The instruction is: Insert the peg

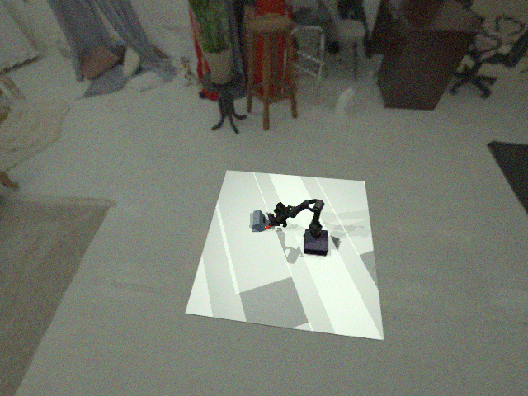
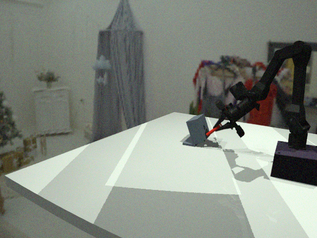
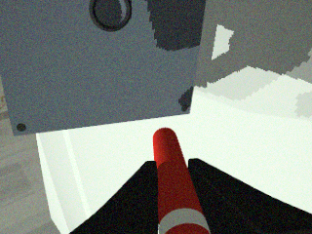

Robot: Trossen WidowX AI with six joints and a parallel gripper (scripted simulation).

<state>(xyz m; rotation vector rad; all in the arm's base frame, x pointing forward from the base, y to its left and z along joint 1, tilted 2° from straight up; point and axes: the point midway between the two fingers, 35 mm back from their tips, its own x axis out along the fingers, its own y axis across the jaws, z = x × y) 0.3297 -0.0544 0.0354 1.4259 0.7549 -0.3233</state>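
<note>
Now: the sloped panel 9 cm ahead of my gripper tip, 5 cm to the right of it and 2 cm below it. From my gripper tip the other things lie so: red peg (1 cm behind, 1 cm above).
</note>
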